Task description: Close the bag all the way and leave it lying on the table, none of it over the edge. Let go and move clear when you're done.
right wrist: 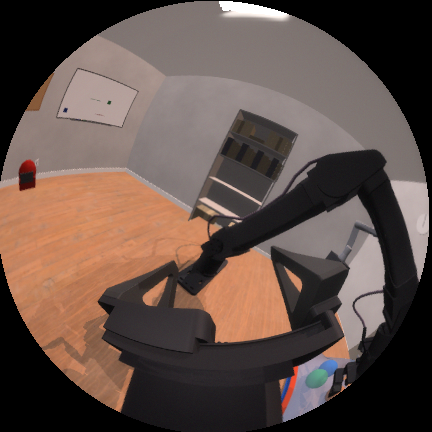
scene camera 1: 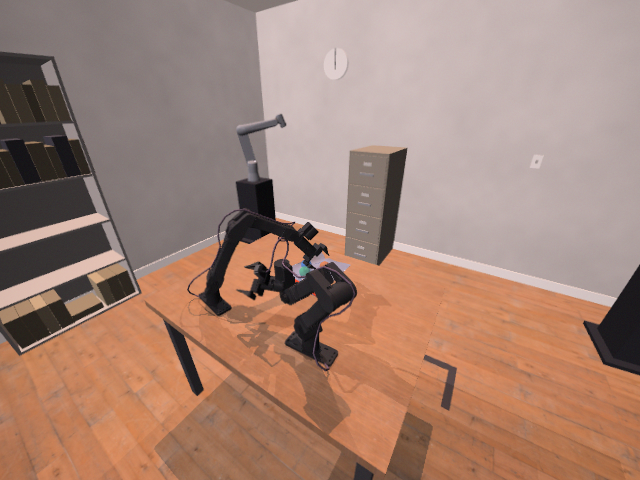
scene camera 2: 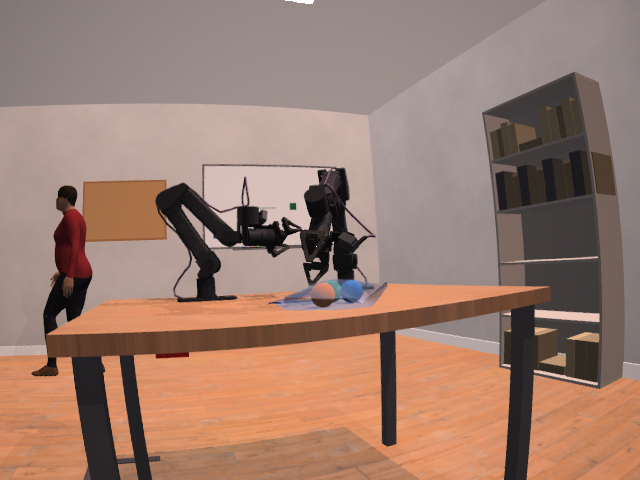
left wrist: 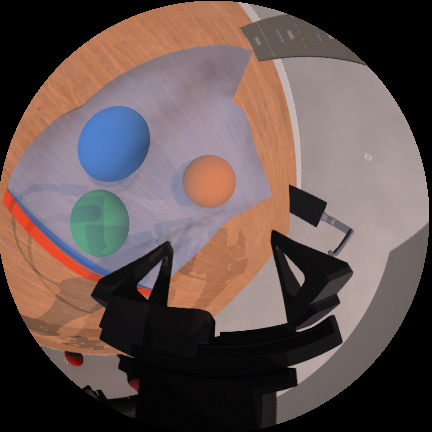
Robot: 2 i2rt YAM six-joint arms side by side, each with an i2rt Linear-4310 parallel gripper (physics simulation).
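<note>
The see-through bag [scene camera 2: 368, 298] [left wrist: 170, 120] lies on the table with a blue ball [scene camera 2: 351, 291] [left wrist: 114, 143], a green ball [scene camera 1: 303, 270] [left wrist: 100, 223] and an orange ball [scene camera 2: 323, 294] [left wrist: 209, 181] in it. A red strip [left wrist: 45, 242] [right wrist: 295, 376] and a thin blue strip [left wrist: 56, 231] run side by side along its mouth; whether they are sealed cannot be told. One corner tilts up in scene camera 2. My left gripper [scene camera 1: 320, 258] [scene camera 2: 310, 272] [left wrist: 219, 241] is open and empty, low above the bag's side. My right gripper [scene camera 1: 247, 281] [scene camera 2: 289, 240] is open and empty, above the table away from the bag.
The table [scene camera 1: 392, 330] [scene camera 2: 248, 335] has its edge near the bag in scene camera 2. The two arms cross closely there. A filing cabinet [scene camera 1: 364, 206], a bookshelf [scene camera 2: 586, 217] and a grey arm on a black pedestal [scene camera 1: 255, 201] stand off the table.
</note>
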